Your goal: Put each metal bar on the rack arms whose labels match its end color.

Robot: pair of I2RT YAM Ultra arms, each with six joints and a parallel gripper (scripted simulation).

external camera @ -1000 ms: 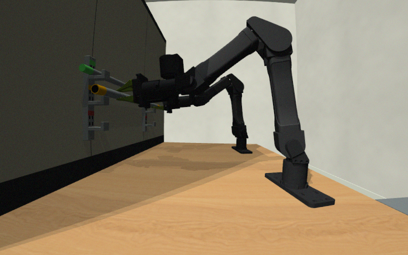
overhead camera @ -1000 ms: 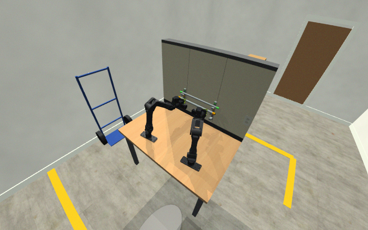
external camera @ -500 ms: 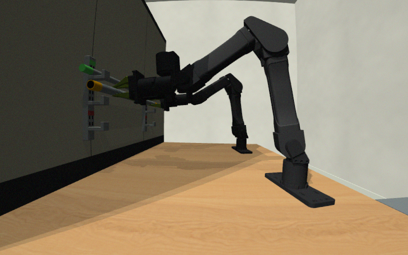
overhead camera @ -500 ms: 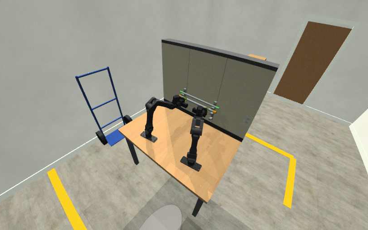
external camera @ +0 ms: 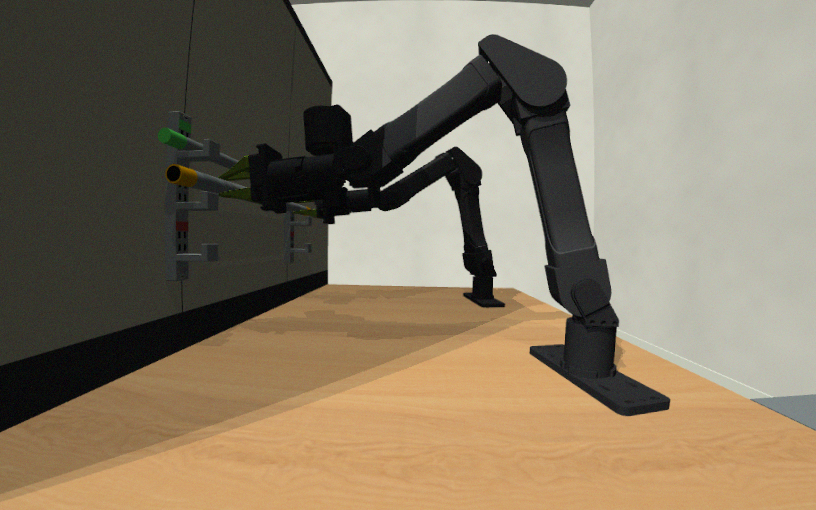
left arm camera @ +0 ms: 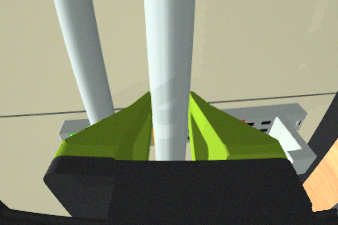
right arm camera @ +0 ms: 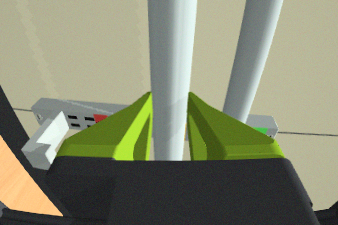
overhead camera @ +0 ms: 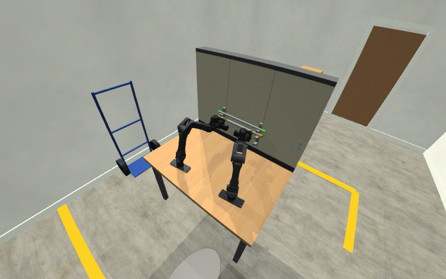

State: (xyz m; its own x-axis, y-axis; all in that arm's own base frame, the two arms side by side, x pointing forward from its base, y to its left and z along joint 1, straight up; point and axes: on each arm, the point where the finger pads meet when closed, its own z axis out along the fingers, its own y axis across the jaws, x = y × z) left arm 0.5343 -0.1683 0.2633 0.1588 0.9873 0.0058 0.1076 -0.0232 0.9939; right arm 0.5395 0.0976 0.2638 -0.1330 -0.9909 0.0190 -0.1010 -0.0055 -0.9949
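My right hand is 150 mm to the right of the orange-ended bar and 20 mm short of it. From my right hand the other things lie so: wall panel 160 mm above, 130 mm to the left, 120 mm ahead; green-ended bar 140 mm to the left, 50 mm above, 30 mm ahead.
The orange-ended bar is 15 cm to the right of my left hand. Also, from my left hand: wall panel (17 cm to the right, 16 cm above, 10 cm ahead); then green-ended bar (15 cm to the right, 5 cm above, 1 cm ahead).
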